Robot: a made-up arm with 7 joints.
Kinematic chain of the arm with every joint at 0, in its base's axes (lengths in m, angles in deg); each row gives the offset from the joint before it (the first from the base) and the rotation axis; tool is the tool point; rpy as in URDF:
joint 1: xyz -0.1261 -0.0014 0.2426 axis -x
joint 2: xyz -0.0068 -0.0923 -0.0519 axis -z
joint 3: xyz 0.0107 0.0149 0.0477 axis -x
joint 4: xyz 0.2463 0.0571 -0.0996 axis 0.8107 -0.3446 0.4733
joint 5: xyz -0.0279 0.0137 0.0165 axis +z
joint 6: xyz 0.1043 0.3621 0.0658 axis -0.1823 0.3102 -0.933
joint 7: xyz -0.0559 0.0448 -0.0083 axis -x
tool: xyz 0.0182 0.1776 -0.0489 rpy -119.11 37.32 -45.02
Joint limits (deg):
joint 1: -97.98..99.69
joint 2: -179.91..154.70
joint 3: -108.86..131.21
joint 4: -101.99..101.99
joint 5: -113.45..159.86
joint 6: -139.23..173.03
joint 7: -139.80..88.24
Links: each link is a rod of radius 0.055 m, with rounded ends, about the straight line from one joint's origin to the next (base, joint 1, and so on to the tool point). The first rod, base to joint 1, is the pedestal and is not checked.
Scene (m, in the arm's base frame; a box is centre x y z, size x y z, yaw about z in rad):
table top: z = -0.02
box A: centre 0.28 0.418 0.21 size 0.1 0.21 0.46 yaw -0
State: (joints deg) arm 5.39 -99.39 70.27 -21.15 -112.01 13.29 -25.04
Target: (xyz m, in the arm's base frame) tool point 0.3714 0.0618 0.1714
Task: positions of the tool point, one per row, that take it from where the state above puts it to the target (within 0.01 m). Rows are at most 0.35 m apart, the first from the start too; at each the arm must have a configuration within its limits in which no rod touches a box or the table.
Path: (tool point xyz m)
1: 0.0079 0.4870 0.6702
2: 0.2029 0.2569 0.7505
3: 0.3639 0.0209 0.6750
4: 0.4698 -0.1156 0.4732
5: 0.4903 0.0127 0.4834
6: 0.5050 0.1219 0.4349
7: 0.5147 0.1898 0.3480
8: 0.5201 0.2079 0.2486
9: 0.4780 0.1862 0.2025
10: 0.4292 0.1302 0.1710
11: 0.3714 0.0618 0.1714

